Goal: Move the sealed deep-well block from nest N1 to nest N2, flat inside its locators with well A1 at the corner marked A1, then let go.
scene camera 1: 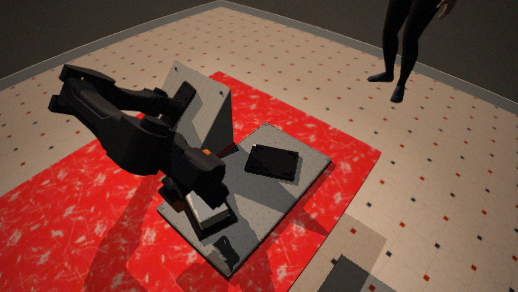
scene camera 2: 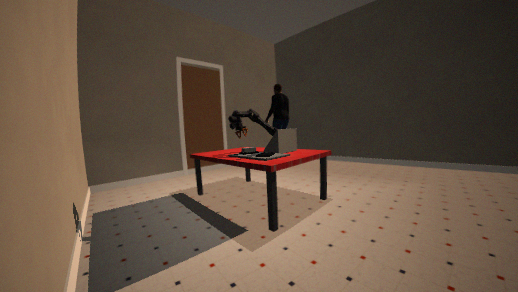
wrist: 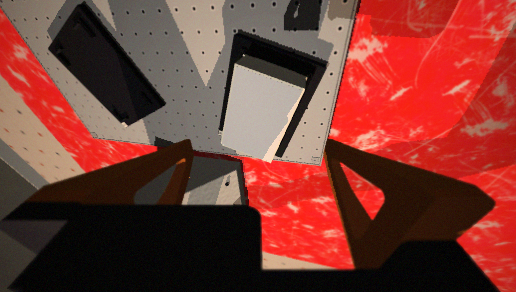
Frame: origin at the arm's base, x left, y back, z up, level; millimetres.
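Seen in the pictures: gripper, fingertip midpoint: (scene camera 2: 242, 137) (wrist: 258, 146); arm's base at its link origin: (scene camera 1: 176, 109) (scene camera 2: 281, 139).
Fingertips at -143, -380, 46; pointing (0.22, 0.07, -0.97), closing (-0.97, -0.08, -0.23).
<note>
Offsets run from my fingertips to a thing's top centre, as dx, dy, dz. Level surfaces: height alone.
The sealed deep-well block {+24, +47, -105} (scene camera 1: 210, 216) (scene camera 2: 248, 149) (wrist: 262, 110), with a pale flat top, sits in a black nest (scene camera 1: 200, 234) (wrist: 281, 47), which I take as N1. A second black nest {+295, +45, -141} (scene camera 1: 272, 162) (wrist: 107, 67), which I take as N2, holds no block. It has a small pale mark at one corner. Lettering and well A1 cannot be read. My gripper (scene camera 2: 242, 134) (wrist: 258, 146) is open and empty, above and apart from the block. In the wrist view its orange fingers stand wide to either side below the block. In scene camera 1 the arm partly hides the fingers and block.
Both nests stand on a grey perforated plate {+187, +32, -158} (scene camera 1: 312, 157) (wrist: 200, 70) on the red table {dz -172} (scene camera 1: 345, 145) (scene camera 2: 310, 154) (wrist: 400, 100). A tall grey wedge-shaped stand (scene camera 1: 217, 120) (scene camera 2: 287, 140) rises beside the plate by the arm's base. A person (scene camera 1: 400, 45) (scene camera 2: 280, 107) stands beyond the table.
</note>
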